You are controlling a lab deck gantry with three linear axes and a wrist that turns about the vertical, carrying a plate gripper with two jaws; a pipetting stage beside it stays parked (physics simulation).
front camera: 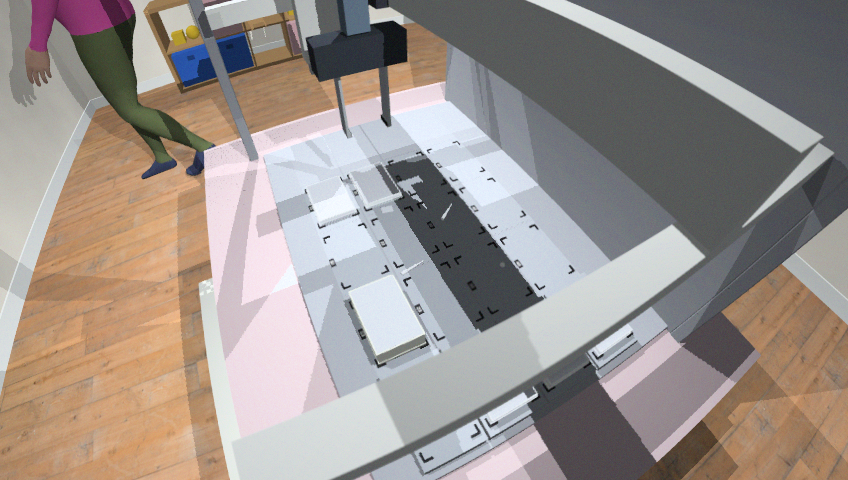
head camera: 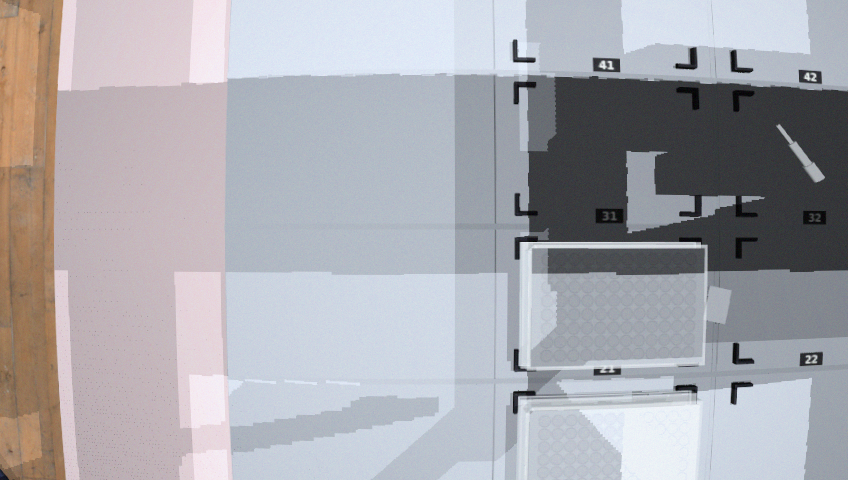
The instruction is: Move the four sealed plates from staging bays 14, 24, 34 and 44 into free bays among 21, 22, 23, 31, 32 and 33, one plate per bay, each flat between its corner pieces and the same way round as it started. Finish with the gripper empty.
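Places are measured from the robot's base along level axes (x left, y up, z ahead), in metres.
Where they show: gripper, between the fingertips: (front camera: 366,127); robot's base, origin of its link: (front camera: 306,190).
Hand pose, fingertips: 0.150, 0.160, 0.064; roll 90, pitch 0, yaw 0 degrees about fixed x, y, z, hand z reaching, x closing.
Each offset is from my fingertips to the top centre of the thing, as dx, dy, dz. "spot": to the spot under its first point.
One sealed plate @[+0.000, -0.146, +0.000] (front camera: 376,186) (head camera: 618,309) lies flat in bay 21, between its corner pieces. Near the front edge, partly behind the front beam, a sealed plate @[+0.000, -0.131, +0.492] (front camera: 512,406) is in bay 24, a shadowed plate @[+0.107, -0.131, +0.492] (front camera: 565,371) is in bay 34 and another plate @[+0.214, -0.131, +0.492] (front camera: 612,342) is in bay 44. Bay 14 shows bare corner pieces. My gripper (front camera: 367,129) is open and empty, its two jaws apart over the back of the deck, behind the plate in bay 21. It does not show in the head view.
A clear-lidded plate @[-0.107, -0.146, +0.000] (front camera: 332,201) (head camera: 606,443) is in bay 11, beside bay 21. A tall white box @[-0.107, -0.118, +0.328] (front camera: 389,315) stands in bay 13. Loose tips lie in bay 32 @[spot: +0.104, -0.155, +0.149] (head camera: 803,157) and near bays 22 and 23 @[-0.019, -0.152, +0.245] (front camera: 412,267). A small pale block @[-0.003, -0.159, +0.082] (front camera: 387,208) (head camera: 718,304) lies between bays 21 and 22.
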